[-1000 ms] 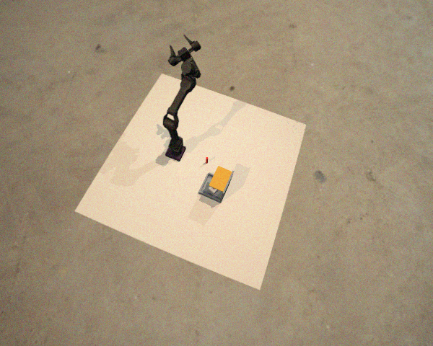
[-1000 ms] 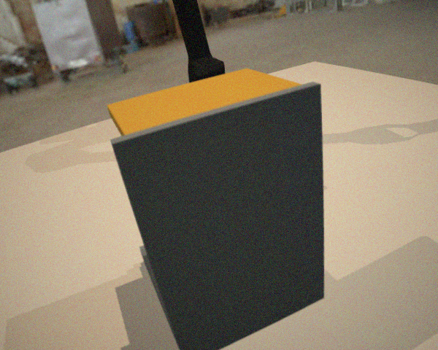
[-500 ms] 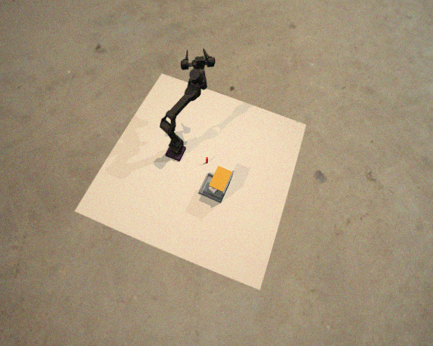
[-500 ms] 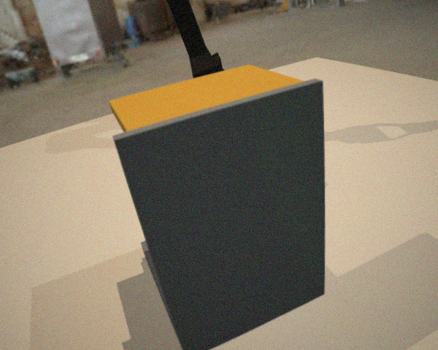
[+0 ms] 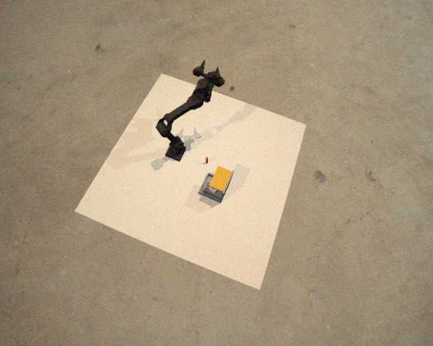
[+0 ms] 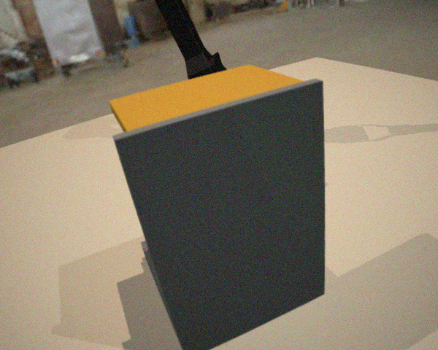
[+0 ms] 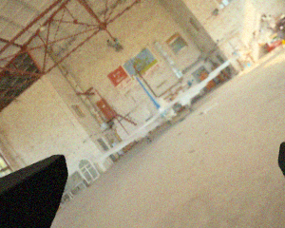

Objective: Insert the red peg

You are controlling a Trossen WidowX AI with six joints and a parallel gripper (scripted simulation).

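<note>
My gripper tip is now 51 cm above the red peg, 37 cm to the left of it and 7 cm short of it. Also, from my gripper tip: dark box wall: 56 cm to the right, 43 cm below, 24 cm ahead; then orange roof: 55 cm to the right, 33 cm below, 19 cm ahead.
</note>
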